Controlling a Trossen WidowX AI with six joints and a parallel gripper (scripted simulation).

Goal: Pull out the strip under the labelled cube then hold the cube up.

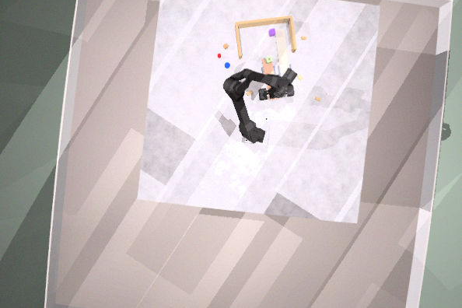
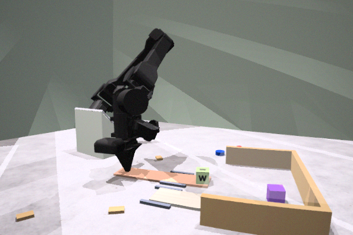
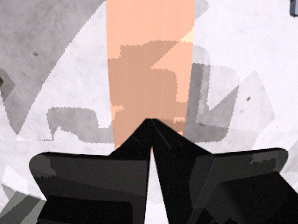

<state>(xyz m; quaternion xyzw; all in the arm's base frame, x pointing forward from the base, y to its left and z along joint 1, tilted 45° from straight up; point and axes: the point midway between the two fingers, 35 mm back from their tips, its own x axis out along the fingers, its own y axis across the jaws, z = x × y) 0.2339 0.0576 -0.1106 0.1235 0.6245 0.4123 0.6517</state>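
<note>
My gripper tip is 18 cm short of the green cube marked w, 8 cm to the right of it and 2 cm below it. The rest, counted from my gripper tip: blue disc: 30 cm to the left, 10 cm ahead; red piece: 36 cm to the left, 14 cm ahead, 1 cm above.
</note>
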